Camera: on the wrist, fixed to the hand. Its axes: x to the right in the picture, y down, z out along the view.
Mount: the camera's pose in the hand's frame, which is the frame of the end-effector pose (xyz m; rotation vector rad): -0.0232 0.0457 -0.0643 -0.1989 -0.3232 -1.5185
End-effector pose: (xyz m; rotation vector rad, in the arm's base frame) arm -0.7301 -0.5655 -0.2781 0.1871 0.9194 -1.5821
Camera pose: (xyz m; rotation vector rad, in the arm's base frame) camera -0.7073 -0.5041 -0.3279 -1.1384 0.9586 -2.7056
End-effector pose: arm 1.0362 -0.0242 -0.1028 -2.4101 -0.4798 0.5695
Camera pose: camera 1.0580 -0.0997 -0.0788 -1.4048 -2.2120 0.1639
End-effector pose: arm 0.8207 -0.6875 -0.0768 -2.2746 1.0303 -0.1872
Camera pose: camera 0.7524 -0.7248 -0.0502 -2.6308 -1.0103 -0.2986
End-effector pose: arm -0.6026 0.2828 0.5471 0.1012 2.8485 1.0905
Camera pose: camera -0.5851 0.2720 0.6267 -1.4232 1.6214 0.7566
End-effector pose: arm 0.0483 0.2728 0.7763 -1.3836 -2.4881 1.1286
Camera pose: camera 0.1196 0.3059 0.8002 0.8331 -2.6958 0.6630
